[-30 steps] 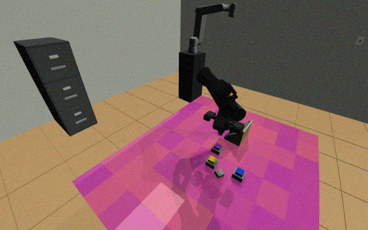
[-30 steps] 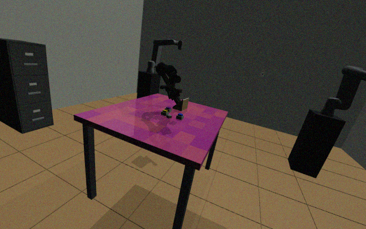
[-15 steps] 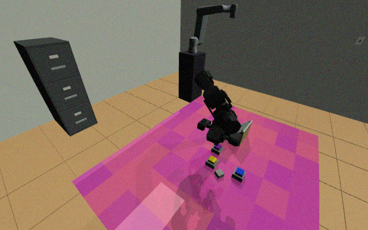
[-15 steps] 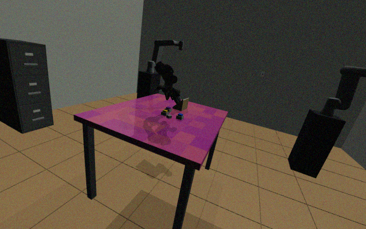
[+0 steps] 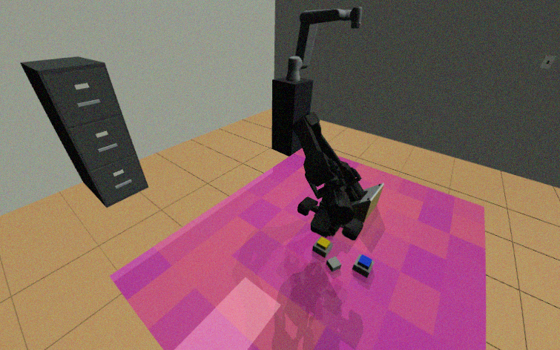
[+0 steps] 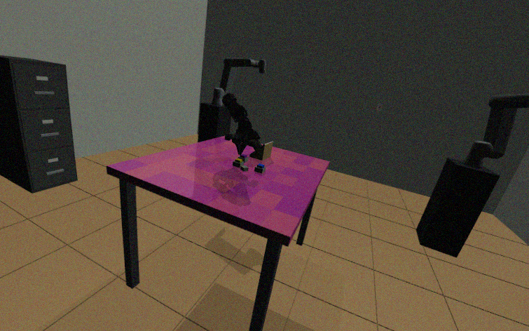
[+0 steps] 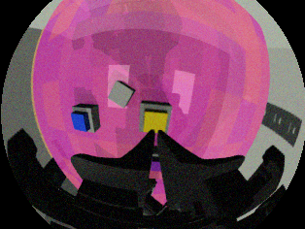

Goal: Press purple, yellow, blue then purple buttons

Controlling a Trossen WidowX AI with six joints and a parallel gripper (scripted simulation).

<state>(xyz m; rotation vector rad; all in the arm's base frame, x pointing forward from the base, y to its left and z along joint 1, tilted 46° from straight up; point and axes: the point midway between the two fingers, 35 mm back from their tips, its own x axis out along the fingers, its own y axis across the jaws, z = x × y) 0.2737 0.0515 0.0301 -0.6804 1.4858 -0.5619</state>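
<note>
The yellow button lies 4 cm below my gripper tip. The rest, counted from my gripper tip: blue button 3 cm behind, 13 cm to the left, 4 cm below; then small grey block 3 cm ahead, 6 cm to the left, 6 cm below; then purple button 10 cm behind, 3 cm to the right, 4 cm below.
</note>
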